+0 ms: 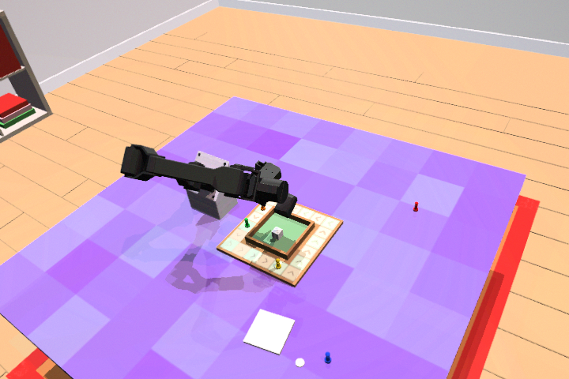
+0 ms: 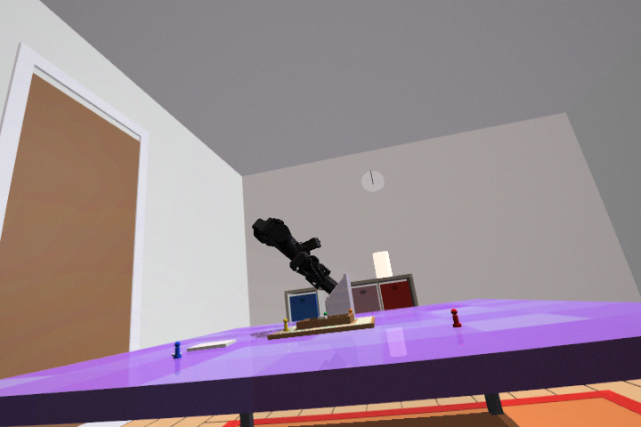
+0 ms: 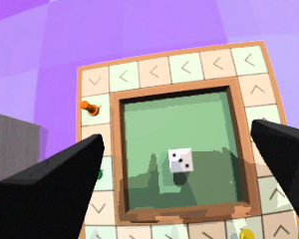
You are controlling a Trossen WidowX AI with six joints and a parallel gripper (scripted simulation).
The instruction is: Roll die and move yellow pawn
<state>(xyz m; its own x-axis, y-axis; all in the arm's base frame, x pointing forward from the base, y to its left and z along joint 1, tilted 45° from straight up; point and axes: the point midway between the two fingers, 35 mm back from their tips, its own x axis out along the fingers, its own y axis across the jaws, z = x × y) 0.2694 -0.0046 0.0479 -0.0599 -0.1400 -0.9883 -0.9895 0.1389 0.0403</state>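
My gripper tip is 120 mm to the left of the yellow pawn, 120 mm above it and 60 mm short of it. Round my gripper tip: white card (300 mm to the right, 150 mm ahead, 140 mm below); white die (120 mm below, 20 mm to the right); green pawn (120 mm below, 110 mm behind, 20 mm to the right).
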